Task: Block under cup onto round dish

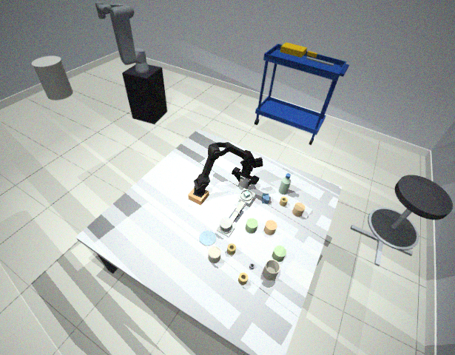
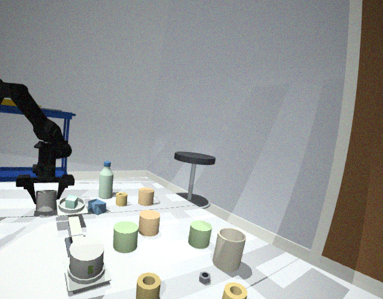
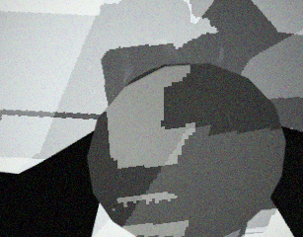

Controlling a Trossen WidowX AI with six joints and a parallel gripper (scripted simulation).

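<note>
The round light-blue dish is 7 cm behind my gripper tip, 47 cm to the right of it and 4 cm below it. Round my gripper tip: small nut 23 cm ahead, 54 cm to the right, 3 cm below; then small balance 3 cm ahead, 25 cm to the right; then pale green bottle 28 cm ahead, 8 cm to the left, 7 cm above.
</note>
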